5 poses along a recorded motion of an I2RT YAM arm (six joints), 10 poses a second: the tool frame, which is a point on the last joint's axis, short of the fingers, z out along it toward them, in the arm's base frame.
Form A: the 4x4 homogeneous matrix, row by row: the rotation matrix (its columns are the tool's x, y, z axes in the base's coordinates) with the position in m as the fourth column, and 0 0 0 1 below. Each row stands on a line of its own.
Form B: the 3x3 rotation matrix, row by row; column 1 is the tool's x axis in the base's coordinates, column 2 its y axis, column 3 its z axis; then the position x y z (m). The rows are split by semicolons. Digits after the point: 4 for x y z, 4 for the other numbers.
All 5 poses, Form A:
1:
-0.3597, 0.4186, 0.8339, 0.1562
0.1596, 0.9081, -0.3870, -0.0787
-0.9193, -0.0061, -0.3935, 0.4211
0, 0, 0, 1
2:
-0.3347, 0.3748, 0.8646, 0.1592
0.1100, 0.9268, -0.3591, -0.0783
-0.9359, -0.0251, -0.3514, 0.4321
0, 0, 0, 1
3:
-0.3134, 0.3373, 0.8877, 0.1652
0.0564, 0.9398, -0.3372, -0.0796
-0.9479, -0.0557, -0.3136, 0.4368
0, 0, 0, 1
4:
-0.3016, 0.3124, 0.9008, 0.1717
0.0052, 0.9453, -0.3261, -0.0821
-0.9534, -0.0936, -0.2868, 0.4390
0, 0, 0, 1
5:
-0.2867, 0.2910, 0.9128, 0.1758
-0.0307, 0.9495, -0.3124, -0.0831
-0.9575, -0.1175, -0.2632, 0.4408
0, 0, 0, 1
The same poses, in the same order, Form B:
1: -0.3597, 0.4186, 0.8339; 0.1596, 0.9081, -0.3870; -0.9193, -0.0061, -0.3935; 0.1562, -0.0787, 0.4211
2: -0.3347, 0.3748, 0.8646; 0.1100, 0.9268, -0.3591; -0.9359, -0.0251, -0.3514; 0.1592, -0.0783, 0.4321
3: -0.3134, 0.3373, 0.8877; 0.0564, 0.9398, -0.3372; -0.9479, -0.0557, -0.3136; 0.1652, -0.0796, 0.4368
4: -0.3016, 0.3124, 0.9008; 0.0052, 0.9453, -0.3261; -0.9534, -0.0936, -0.2868; 0.1717, -0.0821, 0.4390
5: -0.2867, 0.2910, 0.9128; -0.0307, 0.9495, -0.3124; -0.9575, -0.1175, -0.2632; 0.1758, -0.0831, 0.4408
